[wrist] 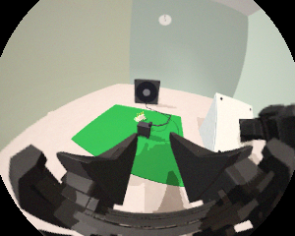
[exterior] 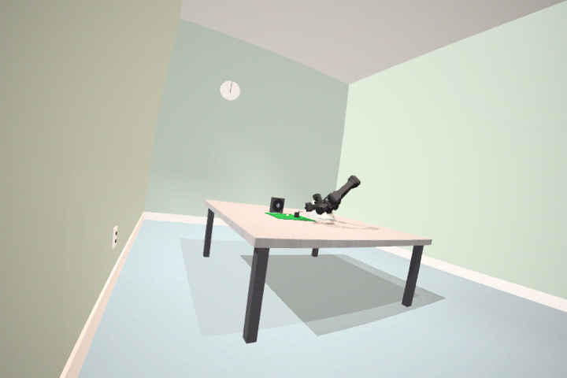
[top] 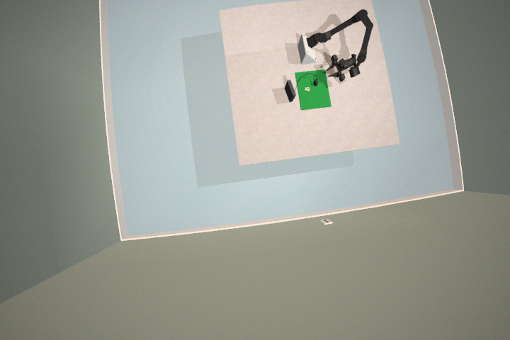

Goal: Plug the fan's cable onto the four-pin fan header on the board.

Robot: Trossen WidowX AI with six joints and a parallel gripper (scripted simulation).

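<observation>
Now: the dark plug 2 cm ahead of my gripper tip, 7 cm to the right of it and 6 cm below it. Round my gripper tip: black fan 5 cm ahead, 29 cm to the right, 3 cm below; then green board 6 cm ahead, 10 cm to the right, 10 cm below; then pale fan header 5 cm ahead, 15 cm to the right, 9 cm below.
</observation>
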